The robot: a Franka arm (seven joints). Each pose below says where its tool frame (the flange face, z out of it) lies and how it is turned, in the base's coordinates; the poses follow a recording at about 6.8 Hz.
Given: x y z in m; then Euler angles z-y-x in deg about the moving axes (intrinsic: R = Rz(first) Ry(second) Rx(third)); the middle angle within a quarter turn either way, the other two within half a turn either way.
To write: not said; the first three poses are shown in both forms.
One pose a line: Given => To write
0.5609, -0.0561, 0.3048, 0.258, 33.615, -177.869 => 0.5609, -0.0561, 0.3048, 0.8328, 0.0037, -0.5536, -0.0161, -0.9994, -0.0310
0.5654, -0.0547, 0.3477, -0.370, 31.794, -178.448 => 0.5654, -0.0547, 0.3477, 0.8499, -0.0055, -0.5269, -0.0207, -0.9995, -0.0230
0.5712, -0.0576, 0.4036, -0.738, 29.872, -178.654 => 0.5712, -0.0576, 0.4036, 0.8671, -0.0112, -0.4981, -0.0246, -0.9995, -0.0204
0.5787, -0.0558, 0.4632, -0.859, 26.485, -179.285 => 0.5787, -0.0558, 0.4632, 0.8950, -0.0134, -0.4460, -0.0206, -0.9997, -0.0112
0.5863, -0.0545, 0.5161, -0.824, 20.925, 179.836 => 0.5863, -0.0545, 0.5161, 0.9340, -0.0134, -0.3571, -0.0134, -0.9999, 0.0027
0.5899, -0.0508, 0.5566, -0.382, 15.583, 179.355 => 0.5899, -0.0508, 0.5566, 0.9632, -0.0064, -0.2686, -0.0036, -0.9999, 0.0108
